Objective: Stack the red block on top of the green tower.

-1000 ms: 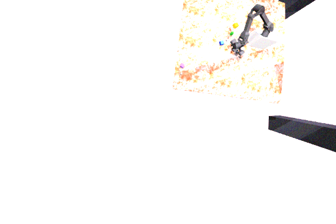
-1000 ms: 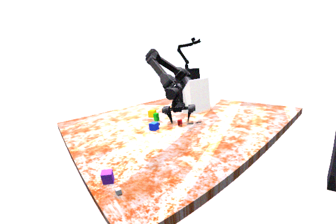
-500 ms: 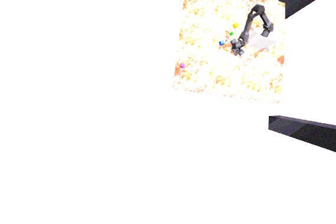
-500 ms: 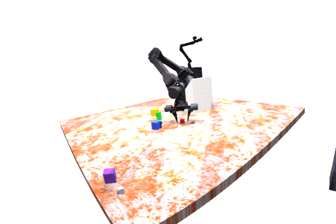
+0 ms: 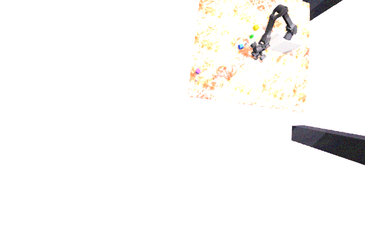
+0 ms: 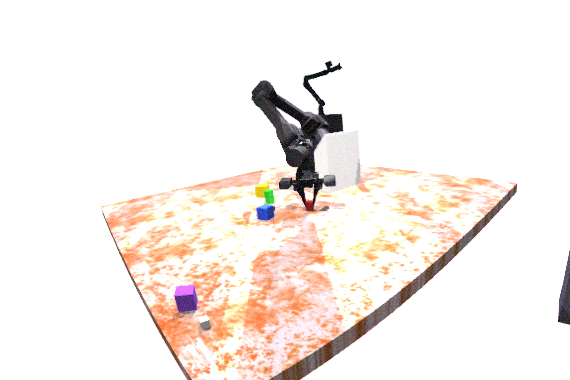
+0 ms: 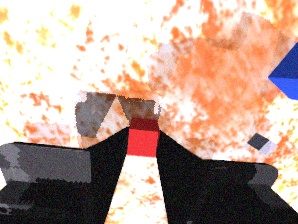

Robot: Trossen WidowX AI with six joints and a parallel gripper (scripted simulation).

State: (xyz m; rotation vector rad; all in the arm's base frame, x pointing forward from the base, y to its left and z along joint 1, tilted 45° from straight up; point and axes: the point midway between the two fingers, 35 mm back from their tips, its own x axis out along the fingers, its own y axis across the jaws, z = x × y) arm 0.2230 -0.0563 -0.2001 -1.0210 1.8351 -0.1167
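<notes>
The yellow block is 40 mm behind my gripper tip, 280 mm to the right of it and 10 mm above it. Round my gripper tip: purple block: 580 mm ahead, 200 mm to the left, 10 mm above; then blue block: 140 mm ahead, 60 mm to the right, 10 mm above; then red block: 10 mm above.
</notes>
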